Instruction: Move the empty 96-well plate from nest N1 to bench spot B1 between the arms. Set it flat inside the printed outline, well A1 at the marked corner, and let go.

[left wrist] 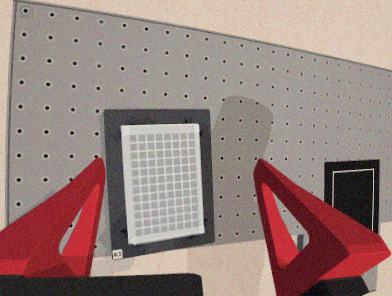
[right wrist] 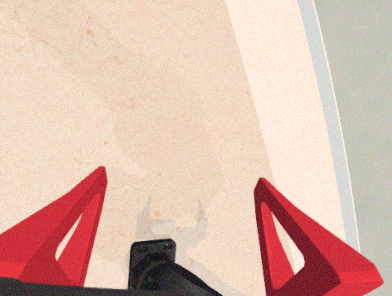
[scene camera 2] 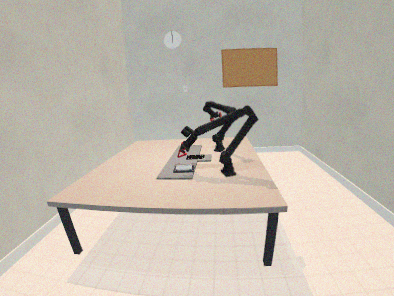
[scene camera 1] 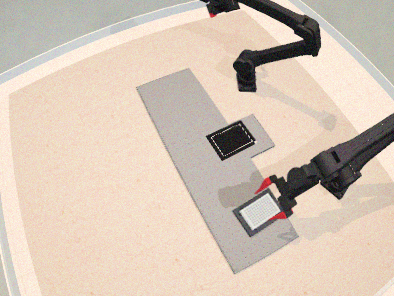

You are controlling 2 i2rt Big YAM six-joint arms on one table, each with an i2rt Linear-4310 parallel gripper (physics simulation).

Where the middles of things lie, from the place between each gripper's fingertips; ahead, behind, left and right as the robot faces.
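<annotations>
My right gripper is 27 cm above the black rectangle with white outline [scene camera 1: 230,140], 46 cm to the right of it and 28 cm short of it. Counted from my right hand, the white well plate [scene camera 1: 258,212] is 26 cm below, 77 cm to the left and 38 cm ahead. The dark nest [left wrist: 113,119], counted from my right hand too, is 26 cm below, 38 cm ahead and 77 cm to the left.
My left gripper is 12 cm above the white well plate, 3 cm past it and 1 cm to the left of it. From my left hand, the black rectangle with white outline is 13 cm below, 32 cm to the right and 12 cm behind, and the dark nest is 12 cm below, 1 cm to the right and 3 cm behind.
</annotations>
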